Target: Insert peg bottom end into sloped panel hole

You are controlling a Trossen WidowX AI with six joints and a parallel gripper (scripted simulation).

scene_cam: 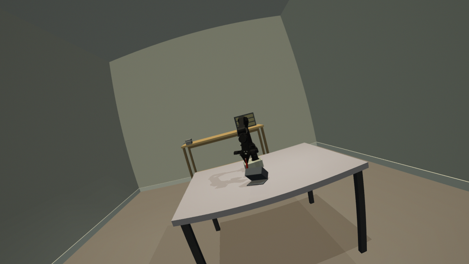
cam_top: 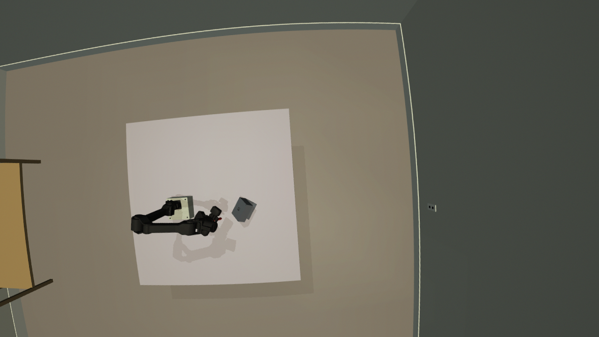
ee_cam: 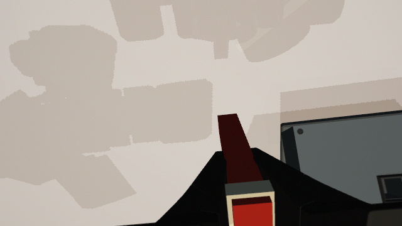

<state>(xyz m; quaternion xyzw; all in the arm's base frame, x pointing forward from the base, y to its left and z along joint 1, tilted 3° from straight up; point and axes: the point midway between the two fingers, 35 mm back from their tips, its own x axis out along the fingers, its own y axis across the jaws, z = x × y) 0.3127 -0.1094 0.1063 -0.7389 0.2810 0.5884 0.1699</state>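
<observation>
Now: the grey sloped panel block 150 mm ahead of my gripper tip, 60 mm below it and 30 mm to the left of it. The rest, counted from my gripper tip: red peg: 20 mm above.
</observation>
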